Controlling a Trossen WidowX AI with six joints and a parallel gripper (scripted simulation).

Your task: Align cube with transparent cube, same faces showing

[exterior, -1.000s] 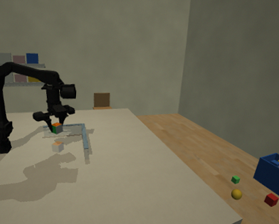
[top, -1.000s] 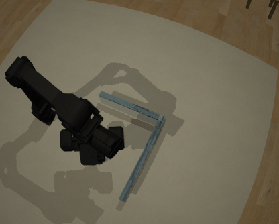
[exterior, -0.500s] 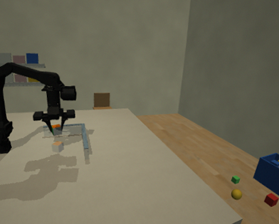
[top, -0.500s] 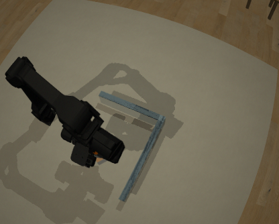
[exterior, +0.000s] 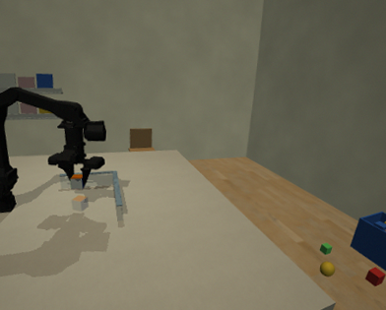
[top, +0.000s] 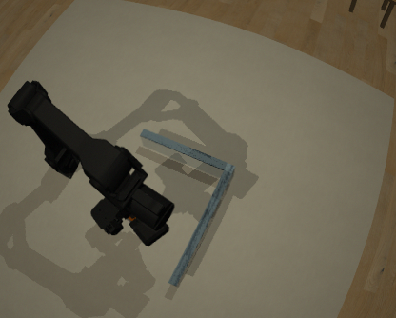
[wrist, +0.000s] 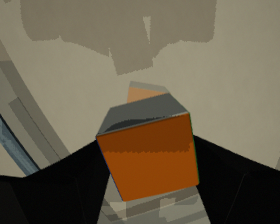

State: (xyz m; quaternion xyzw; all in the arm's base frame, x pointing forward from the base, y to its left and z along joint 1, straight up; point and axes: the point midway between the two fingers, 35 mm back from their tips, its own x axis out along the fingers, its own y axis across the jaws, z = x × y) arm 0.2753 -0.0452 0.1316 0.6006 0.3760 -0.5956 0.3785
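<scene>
Right now my hand is 110 mm above the transparent cube.
</scene>
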